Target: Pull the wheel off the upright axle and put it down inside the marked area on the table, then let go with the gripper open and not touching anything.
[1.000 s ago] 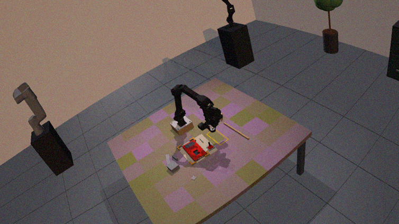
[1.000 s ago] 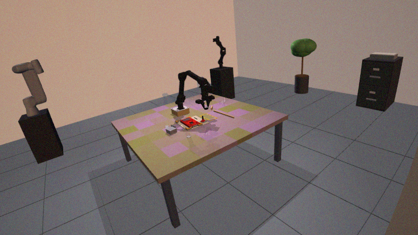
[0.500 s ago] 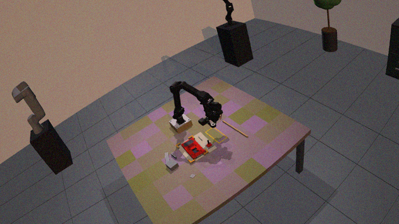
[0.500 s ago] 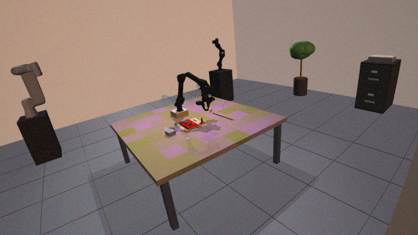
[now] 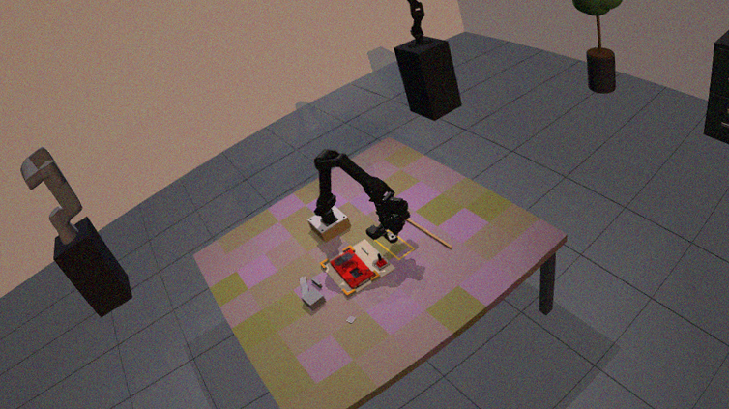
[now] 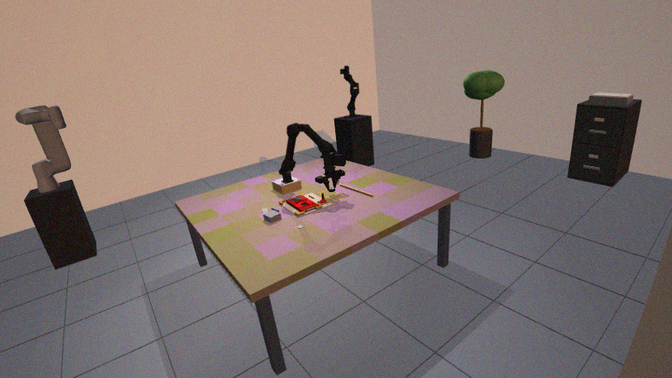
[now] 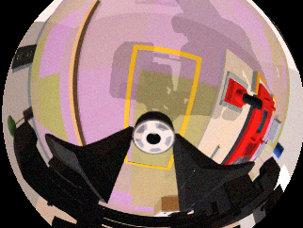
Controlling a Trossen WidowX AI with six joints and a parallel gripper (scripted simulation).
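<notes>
Now: the wheel right at my gripper tip. From my gripper tip the other things lie so: small grey block: 42 cm to the right, 3 cm ahead, 2 cm below; then long wooden stick: 14 cm to the left, 6 cm ahead, 3 cm below; then short wooden peg: 16 cm to the left, 16 cm behind, 2 cm below.
</notes>
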